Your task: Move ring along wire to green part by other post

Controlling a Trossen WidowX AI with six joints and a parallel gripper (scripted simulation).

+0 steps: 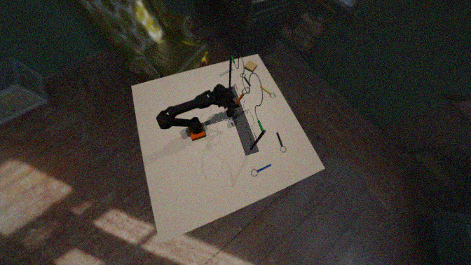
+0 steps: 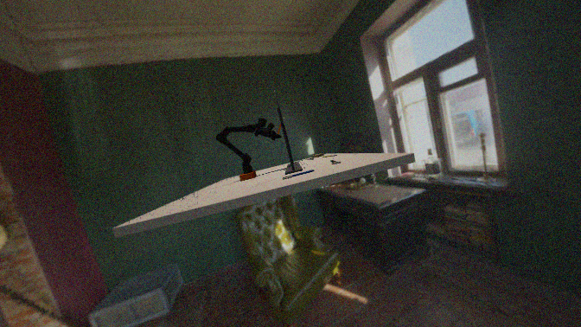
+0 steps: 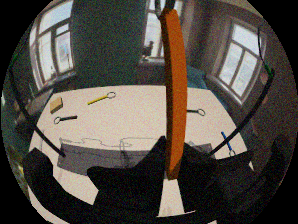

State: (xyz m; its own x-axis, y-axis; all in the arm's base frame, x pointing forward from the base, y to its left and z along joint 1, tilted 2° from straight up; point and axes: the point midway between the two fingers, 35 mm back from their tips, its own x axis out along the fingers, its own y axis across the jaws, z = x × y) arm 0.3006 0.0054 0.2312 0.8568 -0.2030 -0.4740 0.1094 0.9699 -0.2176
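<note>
My gripper tip is now 2 cm short of the ring with orange handle, 1 cm to the right of it and 9 cm below it. From my gripper tip the other things lie so: yellow-handled ring 39 cm ahead, 20 cm to the left, 26 cm below; then blue-handled ring 4 cm ahead, 43 cm to the right, 26 cm below; then black-handled ring 29 cm ahead, 30 cm to the right, 26 cm below.
</note>
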